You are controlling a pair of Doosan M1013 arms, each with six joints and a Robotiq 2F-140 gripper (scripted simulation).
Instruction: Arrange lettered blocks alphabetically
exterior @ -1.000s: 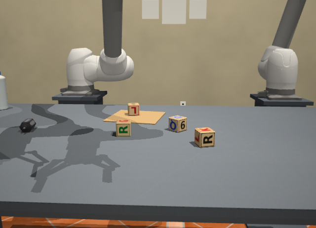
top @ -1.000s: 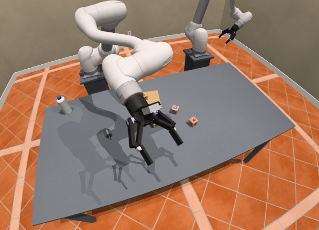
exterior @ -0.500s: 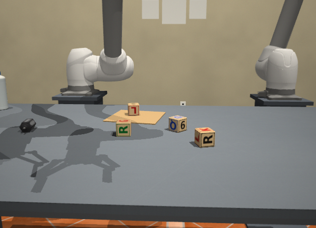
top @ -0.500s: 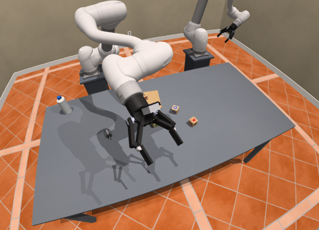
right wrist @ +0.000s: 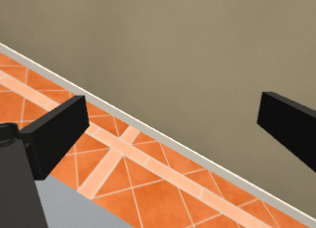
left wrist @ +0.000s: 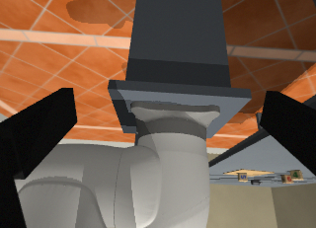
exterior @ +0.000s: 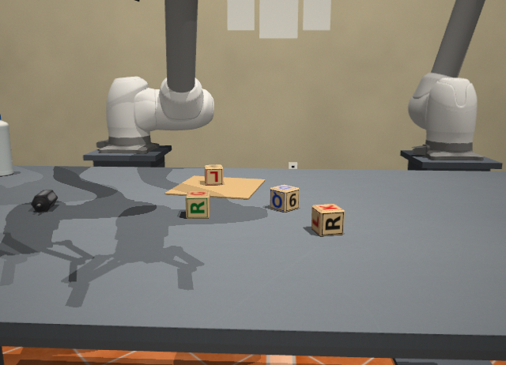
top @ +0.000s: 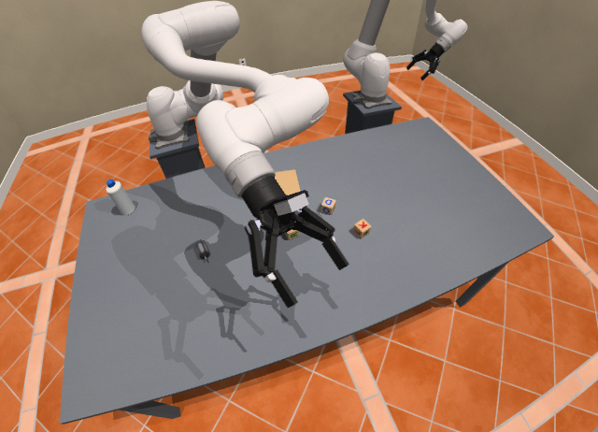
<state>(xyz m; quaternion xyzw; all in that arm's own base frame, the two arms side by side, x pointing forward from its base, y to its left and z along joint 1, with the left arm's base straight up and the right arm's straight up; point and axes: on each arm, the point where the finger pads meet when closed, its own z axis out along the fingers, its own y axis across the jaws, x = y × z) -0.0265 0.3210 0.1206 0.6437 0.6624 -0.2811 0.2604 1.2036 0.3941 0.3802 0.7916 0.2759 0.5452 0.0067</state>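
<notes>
My right hand is 320 mm past the k block, 290 mm to the right of it and 360 mm above it. The rest, counted from my right hand: d block: 460 mm behind, 210 mm to the left, 360 mm below; g block: 390 mm behind, 40 mm to the left, 360 mm below; small dark object: 390 mm behind, 290 mm to the right, 360 mm below.
</notes>
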